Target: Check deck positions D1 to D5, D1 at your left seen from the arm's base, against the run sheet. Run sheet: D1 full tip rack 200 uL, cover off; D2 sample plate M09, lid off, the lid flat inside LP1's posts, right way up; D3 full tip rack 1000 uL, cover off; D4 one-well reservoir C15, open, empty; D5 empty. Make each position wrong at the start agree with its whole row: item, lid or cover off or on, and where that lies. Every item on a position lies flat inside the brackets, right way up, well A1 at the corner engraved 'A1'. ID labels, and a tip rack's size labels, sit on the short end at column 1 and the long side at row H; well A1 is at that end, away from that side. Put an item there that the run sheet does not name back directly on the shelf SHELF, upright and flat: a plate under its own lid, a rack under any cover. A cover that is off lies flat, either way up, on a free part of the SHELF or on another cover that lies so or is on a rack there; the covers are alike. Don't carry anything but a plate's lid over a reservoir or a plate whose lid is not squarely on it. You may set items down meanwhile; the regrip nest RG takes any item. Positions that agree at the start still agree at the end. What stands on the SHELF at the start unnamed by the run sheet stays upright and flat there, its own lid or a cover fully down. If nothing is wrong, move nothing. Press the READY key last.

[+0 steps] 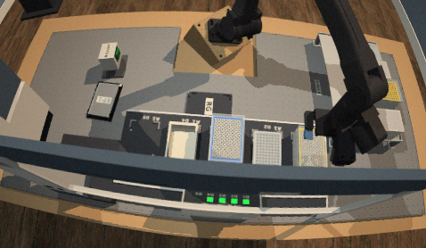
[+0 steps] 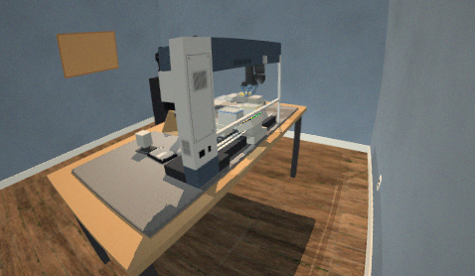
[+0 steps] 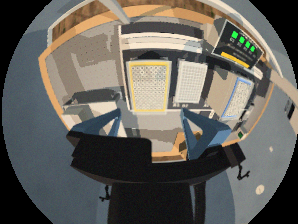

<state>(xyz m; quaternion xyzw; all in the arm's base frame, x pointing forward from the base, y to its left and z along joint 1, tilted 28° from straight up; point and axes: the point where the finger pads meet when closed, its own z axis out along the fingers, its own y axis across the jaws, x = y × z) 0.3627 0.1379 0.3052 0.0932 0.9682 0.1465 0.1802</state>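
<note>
The yellow-framed tip rack is 100 mm below my hand. Round my hand: white well plate 140 mm below, 120 mm to the right, 10 mm behind; blue-framed tip rack 250 mm to the right, 80 mm below, 40 mm behind; regrip nest 280 mm to the right, 190 mm below, 190 mm behind.
</note>
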